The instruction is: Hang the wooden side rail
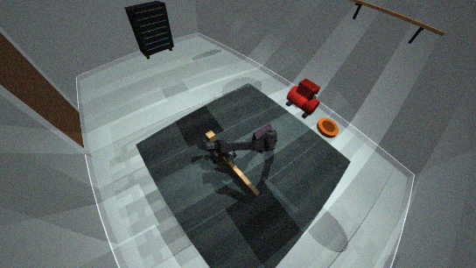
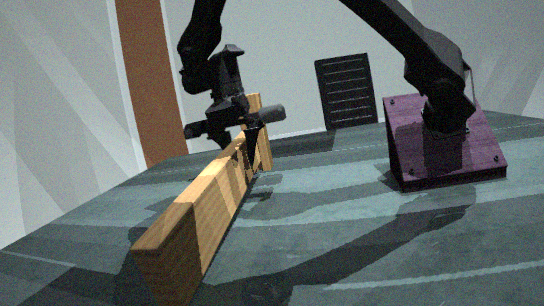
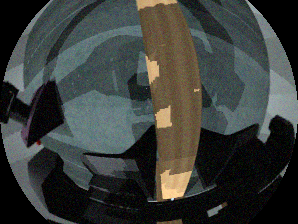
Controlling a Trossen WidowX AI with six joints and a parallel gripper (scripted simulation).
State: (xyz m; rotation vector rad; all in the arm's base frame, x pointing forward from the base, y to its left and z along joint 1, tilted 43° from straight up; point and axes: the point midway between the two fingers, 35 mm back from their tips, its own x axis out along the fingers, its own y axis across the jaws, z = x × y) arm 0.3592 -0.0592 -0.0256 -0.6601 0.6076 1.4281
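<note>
My gripper tip is now 150 mm to the left of the headboard post and 40 mm below it.
</note>
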